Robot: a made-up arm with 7 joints. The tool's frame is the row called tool. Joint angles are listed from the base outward. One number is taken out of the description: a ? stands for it. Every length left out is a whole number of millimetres.
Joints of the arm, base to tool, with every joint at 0 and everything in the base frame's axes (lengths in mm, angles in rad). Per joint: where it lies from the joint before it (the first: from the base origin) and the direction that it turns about. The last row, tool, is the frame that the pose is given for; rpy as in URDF.
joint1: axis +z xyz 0 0 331
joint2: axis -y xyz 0 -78 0
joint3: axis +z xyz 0 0 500
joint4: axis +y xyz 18 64 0
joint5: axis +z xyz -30 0 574
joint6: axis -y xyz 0 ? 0
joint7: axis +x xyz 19 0 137
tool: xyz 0 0 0 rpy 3.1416 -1.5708 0
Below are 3 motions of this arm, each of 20 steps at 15 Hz.
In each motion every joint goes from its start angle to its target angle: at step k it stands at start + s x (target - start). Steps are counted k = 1, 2, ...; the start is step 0. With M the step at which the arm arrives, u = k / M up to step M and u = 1 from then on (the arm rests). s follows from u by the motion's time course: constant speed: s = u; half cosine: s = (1 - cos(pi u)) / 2; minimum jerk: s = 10 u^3 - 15 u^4 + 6 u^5.
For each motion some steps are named. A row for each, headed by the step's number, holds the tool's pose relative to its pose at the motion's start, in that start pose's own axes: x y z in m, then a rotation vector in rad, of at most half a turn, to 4 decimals.
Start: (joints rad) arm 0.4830 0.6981 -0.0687 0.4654 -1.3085 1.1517 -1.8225
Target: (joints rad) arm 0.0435 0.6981 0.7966 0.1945 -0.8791 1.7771 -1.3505
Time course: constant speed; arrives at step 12
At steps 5, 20:
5: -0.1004 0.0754 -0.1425 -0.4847 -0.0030 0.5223
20: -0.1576 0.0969 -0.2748 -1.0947 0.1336 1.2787

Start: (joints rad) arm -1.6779 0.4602 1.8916 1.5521 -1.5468 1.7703 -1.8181
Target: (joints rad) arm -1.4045 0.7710 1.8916 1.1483 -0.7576 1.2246 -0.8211
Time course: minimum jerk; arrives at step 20
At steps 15, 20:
15: -0.2432 0.2064 -0.0993 0.0346 -0.2877 1.3289
20: -0.2622 0.2343 -0.1203 0.0093 -0.2891 1.4882

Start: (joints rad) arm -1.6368 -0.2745 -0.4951 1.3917 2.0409 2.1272 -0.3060
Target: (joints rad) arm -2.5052 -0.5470 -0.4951 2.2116 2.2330 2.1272 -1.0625
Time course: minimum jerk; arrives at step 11
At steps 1, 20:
1: 0.0034 0.0036 0.0023 -0.0064 0.0067 -0.0066
20: 0.4633 0.4764 -0.1545 -1.4224 0.5168 -0.4478

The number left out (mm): -136
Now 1 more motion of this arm.
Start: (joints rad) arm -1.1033 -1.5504 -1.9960 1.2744 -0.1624 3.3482 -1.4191
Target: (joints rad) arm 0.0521 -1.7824 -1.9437 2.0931 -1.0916 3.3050 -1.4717
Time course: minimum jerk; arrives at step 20
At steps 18, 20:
18: -0.0421 0.5827 0.2753 -0.1191 0.7138 -0.1430
20: -0.0413 0.5877 0.2747 -0.1193 0.7198 -0.1455

